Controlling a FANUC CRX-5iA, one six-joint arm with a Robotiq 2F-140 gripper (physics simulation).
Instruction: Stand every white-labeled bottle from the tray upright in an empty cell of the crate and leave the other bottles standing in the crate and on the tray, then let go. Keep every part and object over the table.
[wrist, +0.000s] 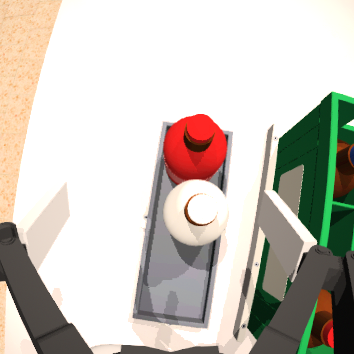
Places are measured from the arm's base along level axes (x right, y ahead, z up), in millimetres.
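Pixels of known places: gripper, between the fingertips: (165, 203).
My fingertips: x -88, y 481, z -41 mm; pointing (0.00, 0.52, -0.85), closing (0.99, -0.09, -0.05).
For each thing: its top centre in the pictures, then the offset to it from my fingertips. "spot": a spot on its surface instead.
- white-labeled bottle, centre of its top: (202, 208) dz -44, dx +31, dy -3 mm
- grey tray, a spot on its surface: (170, 320) spot: dz -179, dx -6, dy -144 mm
- red bottle, centre of its top: (200, 126) dz -44, dx +36, dy +72 mm
- green crate, a spot on its surface: (326, 160) spot: dz -33, dx +149, dy +31 mm
- thin pale strip, a spot on its surface: (269, 150) spot: dz -178, dx +151, dy +80 mm
The white-labeled bottle (177, 220), white with a white cap, stands upright near the middle of the grey tray (170, 320). A red bottle (192, 160) with a red cap stands right behind it at the tray's far end. My gripper (165, 203) is open and empty; its two pale pads are spread wide on the left and right of the white bottle, apart from it. The green crate (326, 160) shows in part at the right edge, partly hidden by the right finger. How high the pads are against the bottle is hard to tell.
In the crate, a brown bottle (342, 175) with a blue cap stands at the far part and another brown bottle (324, 312) with a red cap nearer. A thin pale strip (269, 150) runs between tray and crate, close to the right pad. The table's edge curves along the left.
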